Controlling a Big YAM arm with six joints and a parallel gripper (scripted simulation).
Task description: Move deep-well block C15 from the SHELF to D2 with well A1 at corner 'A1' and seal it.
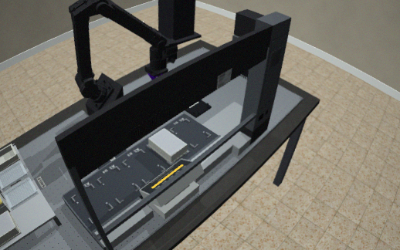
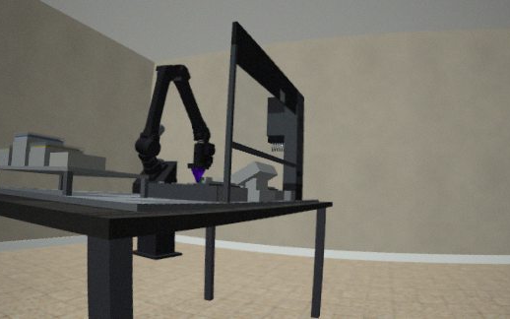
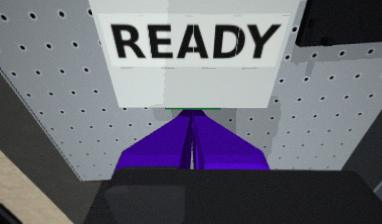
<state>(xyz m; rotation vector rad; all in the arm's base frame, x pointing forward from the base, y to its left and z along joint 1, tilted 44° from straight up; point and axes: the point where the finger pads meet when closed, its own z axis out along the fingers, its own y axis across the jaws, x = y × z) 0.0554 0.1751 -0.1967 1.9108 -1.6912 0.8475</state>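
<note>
The green ready key lies 20 mm to the left of my hand. The rest, counted from my hand: regrip nest RG 210 mm ahead, 380 mm to the right, 70 mm below; RG nest label 210 mm ahead, 380 mm to the right, 70 mm below; tall column 460 mm ahead, 180 mm to the left, 200 mm above.
</note>
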